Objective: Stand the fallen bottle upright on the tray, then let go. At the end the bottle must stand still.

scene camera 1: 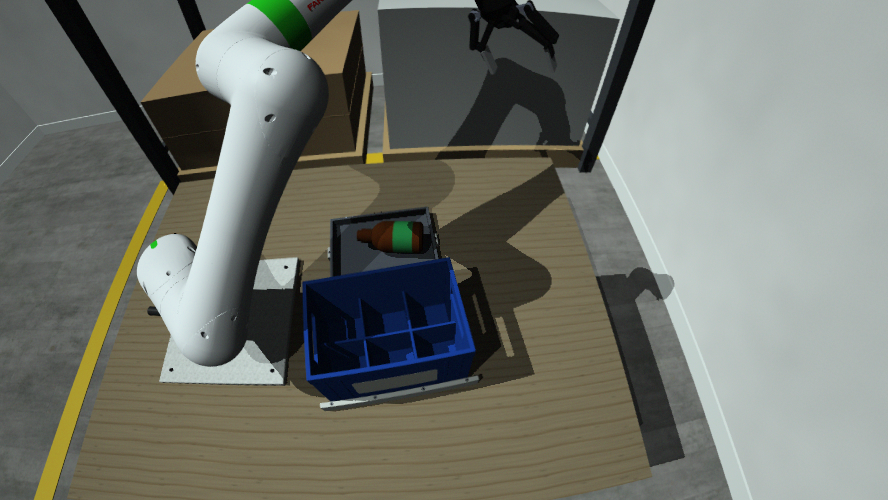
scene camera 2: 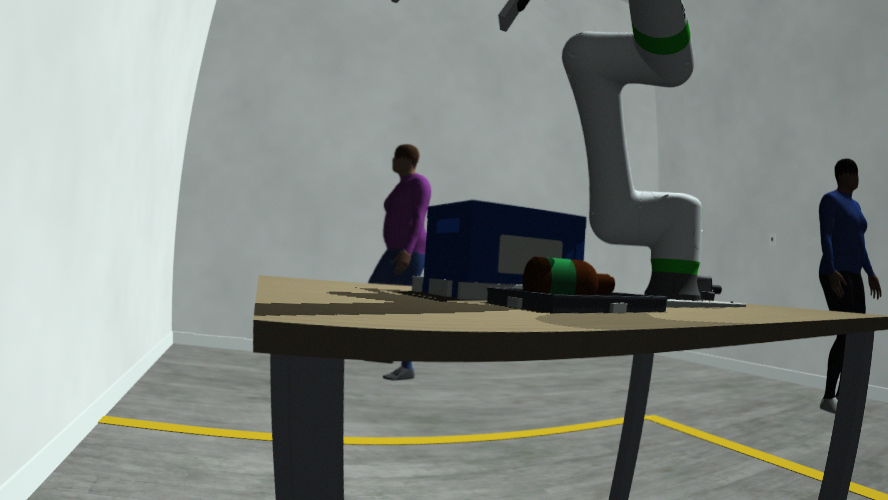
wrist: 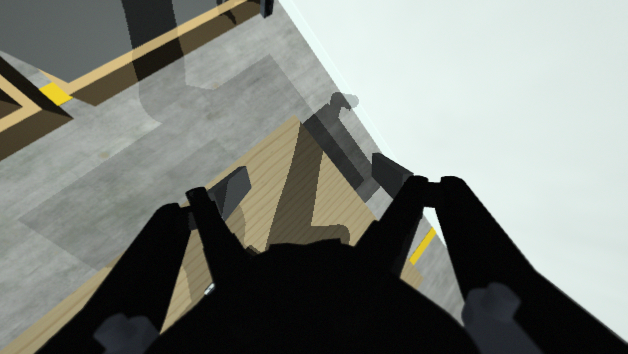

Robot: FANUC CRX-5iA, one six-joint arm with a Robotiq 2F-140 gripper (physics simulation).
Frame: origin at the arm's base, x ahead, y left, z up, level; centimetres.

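Seen in the pictures: gripper, fingertip midpoint: (scene camera 1: 523, 69) (scene camera 2: 444, 7) (wrist: 309, 171); arm's base, origin of the base link: (scene camera 2: 672, 298).
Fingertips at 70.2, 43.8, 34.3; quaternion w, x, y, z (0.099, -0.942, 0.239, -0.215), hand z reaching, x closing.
Observation:
Offsets run from my fingertips to a thing's middle, as dx, dy, dz. "*": to the spot under its first point. Level surfaces: height alone.
A brown bottle with a green label {-30.2, -23.7, -31.1} (scene camera 1: 406, 237) (scene camera 2: 563, 276) lies on its side in the dark shallow tray {* -43.8, -24.5, -34.8} (scene camera 1: 336, 248) (scene camera 2: 640, 304). In scene camera 1 its neck points left and its base is near the tray's right wall. My gripper (scene camera 1: 521, 62) (wrist: 309, 171) is open and empty, high above the table and well away from the bottle. In scene camera 2 part of a finger shows at the top edge. In the wrist view the table corner and floor show between the fingers; the bottle does not show there.
A blue crate with compartments {-28.7, -50.5, -26.6} (scene camera 1: 388, 372) (scene camera 2: 448, 254) stands right beside the tray and is taller than it. A white strip {* -26.5, -60.1, -32.3} (scene camera 1: 400, 392) lies along the crate's near side. The wooden table {dz -35.3} (scene camera 1: 372, 453) (scene camera 2: 434, 322) carries them. Cardboard boxes (scene camera 1: 341, 93) and a large grey box (scene camera 1: 422, 80) stand behind the table.

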